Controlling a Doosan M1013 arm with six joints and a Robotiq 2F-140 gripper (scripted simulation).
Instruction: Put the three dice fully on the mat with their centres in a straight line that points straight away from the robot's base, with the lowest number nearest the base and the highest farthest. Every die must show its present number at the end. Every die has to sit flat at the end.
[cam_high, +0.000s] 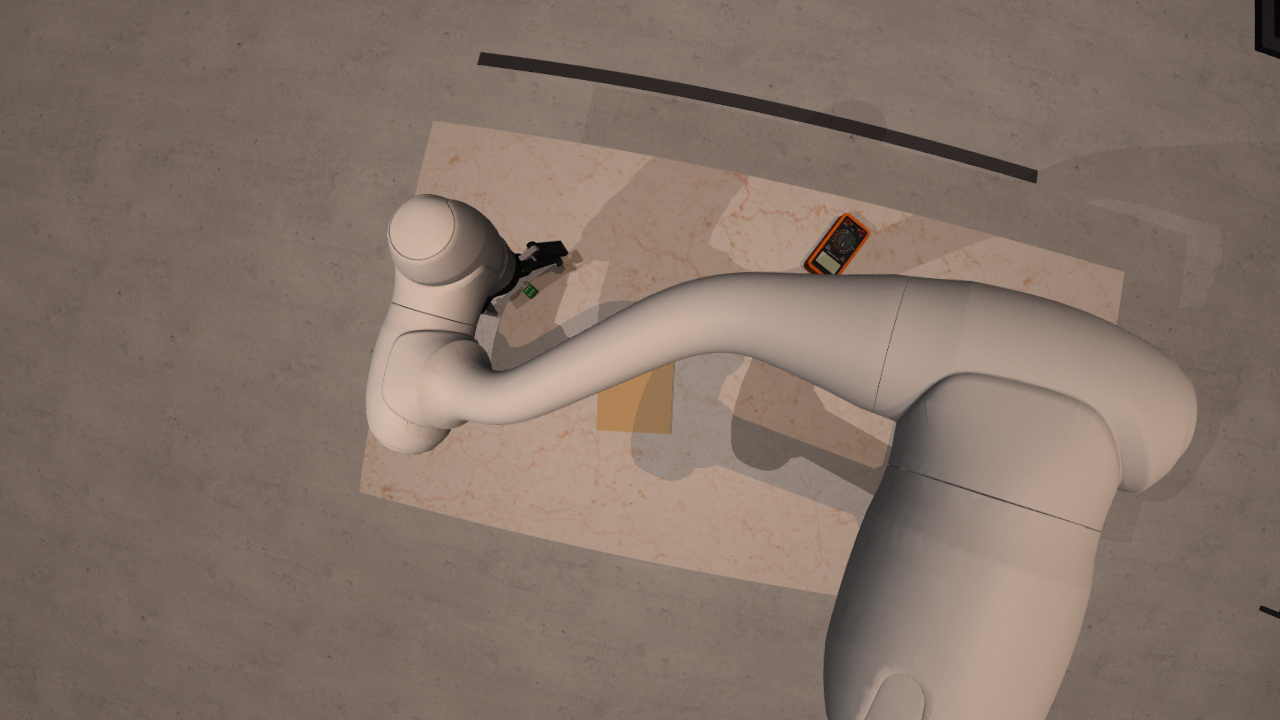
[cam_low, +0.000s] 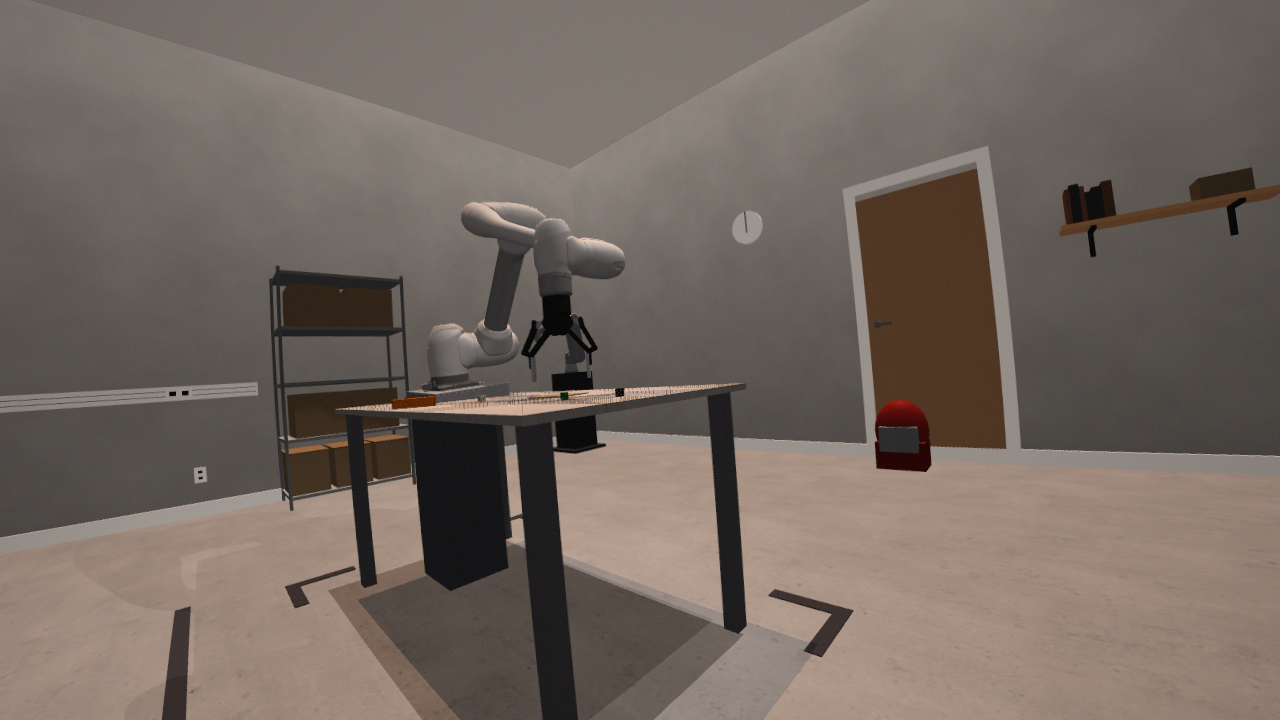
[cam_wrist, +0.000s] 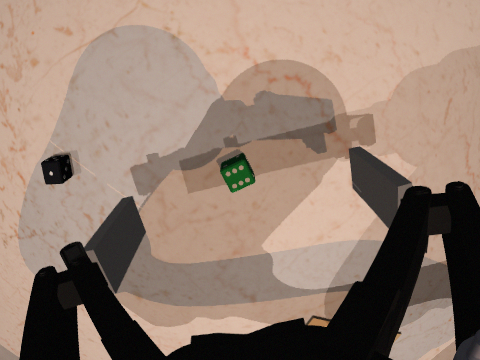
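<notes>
My gripper is now 50 mm above the green die. The rest, counted from my hand: black die: 140 mm ahead, 80 mm to the left, 50 mm below; then white die: 440 mm behind, 50 mm below; then mat: 230 mm behind, 170 mm to the left, 60 mm below.
</notes>
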